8 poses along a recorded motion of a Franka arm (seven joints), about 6.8 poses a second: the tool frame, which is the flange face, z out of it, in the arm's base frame.
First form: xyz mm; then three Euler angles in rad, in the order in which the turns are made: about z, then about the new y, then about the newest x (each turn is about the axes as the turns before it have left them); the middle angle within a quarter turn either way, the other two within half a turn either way.
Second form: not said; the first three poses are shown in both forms.
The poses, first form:
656, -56, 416, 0.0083, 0.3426, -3.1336
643, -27, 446, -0.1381, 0.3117, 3.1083
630, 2, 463, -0.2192, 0.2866, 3.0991
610, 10, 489, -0.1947, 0.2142, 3.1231
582, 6, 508, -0.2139, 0.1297, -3.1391
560, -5, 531, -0.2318, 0.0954, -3.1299
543, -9, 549, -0.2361, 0.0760, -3.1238
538, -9, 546, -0.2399, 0.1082, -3.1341
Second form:
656, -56, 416; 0.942, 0.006, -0.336; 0.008, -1.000, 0.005; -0.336, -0.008, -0.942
643, -27, 446; 0.943, -0.127, -0.308; -0.131, -0.991, 0.009; -0.307, 0.032, -0.951
630, 2, 463; 0.936, -0.206, -0.285; -0.209, -0.978, 0.020; -0.283, 0.041, -0.958
610, 10, 489; 0.959, -0.190, -0.212; -0.189, -0.982, 0.023; -0.213, 0.018, -0.977
582, 6, 508; 0.969, -0.213, -0.126; -0.210, -0.977, 0.030; -0.129, -0.002, -0.992
560, -5, 531; 0.969, -0.231, -0.090; -0.229, -0.973, 0.033; -0.095, -0.012, -0.995
543, -9, 549; 0.969, -0.235, -0.070; -0.233, -0.972, 0.035; -0.076, -0.018, -0.997
538, -9, 546; 0.966, -0.238, -0.103; -0.236, -0.971, 0.033; -0.108, -0.007, -0.994

